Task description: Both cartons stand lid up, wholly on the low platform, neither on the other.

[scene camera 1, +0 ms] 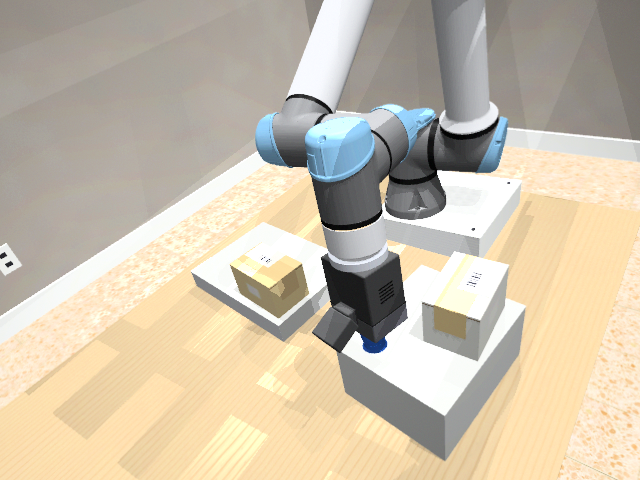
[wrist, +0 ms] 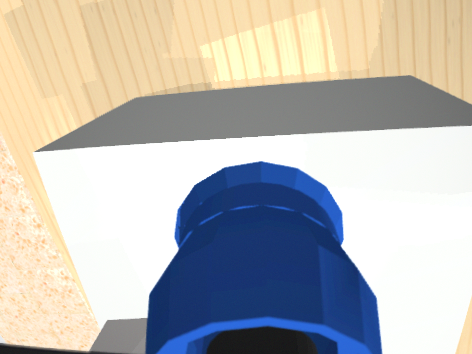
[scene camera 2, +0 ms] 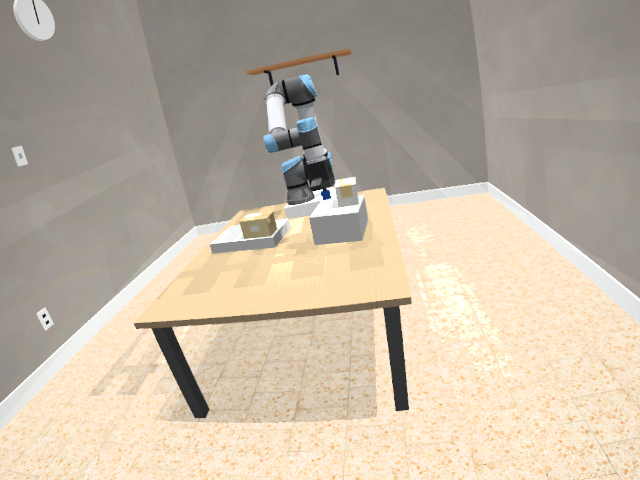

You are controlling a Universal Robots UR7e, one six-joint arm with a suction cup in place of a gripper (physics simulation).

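Pixels of known places: hand, tool point: [scene camera 1: 374, 344] [wrist: 258, 239] [scene camera 2: 327, 198]; arm's base, link origin: [scene camera 1: 415, 204] [scene camera 2: 301, 200].
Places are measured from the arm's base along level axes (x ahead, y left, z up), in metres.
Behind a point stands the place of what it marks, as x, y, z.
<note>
The tan carton [scene camera 1: 269, 285] {0.462, 0.018, 0.068} [scene camera 2: 258, 225] {0.469, -0.021, 0.039} stands with its labelled, taped face up on the low platform [scene camera 1: 258, 233] {0.311, -0.267, -0.017} [scene camera 2: 232, 246] {0.499, -0.163, -0.039}, near that platform's front edge. The white carton [scene camera 1: 460, 297] {0.338, 0.359, 0.145} [scene camera 2: 346, 192] {0.368, 0.362, 0.115} [wrist: 122, 334] {0.362, 0.388, 0.067} stands with its labelled, taped face up on the tall block [scene camera 1: 395, 392] {0.469, 0.337, 0.036} [scene camera 2: 336, 228] {0.470, 0.324, -0.002} [wrist: 280, 112] {0.471, 0.307, 0.018}; part of it shows at the lower left in the wrist view. My blue suction cup [scene camera 1: 374, 347] [scene camera 2: 325, 195] [wrist: 260, 192] is empty, over the tall block's bare part beside the white carton. Whether it touches the block cannot be told.
The wooden table [scene camera 1: 206, 392] {0.654, 0.021, -0.064} [scene camera 2: 289, 281] {0.787, 0.229, -0.065} bears both platforms. The arm's white base plate [scene camera 1: 439, 232] {0.064, 0.120, -0.001} lies behind them. A gap separates the low platform from the tall block. A wall shelf [scene camera 2: 299, 62] hangs behind the arm.
</note>
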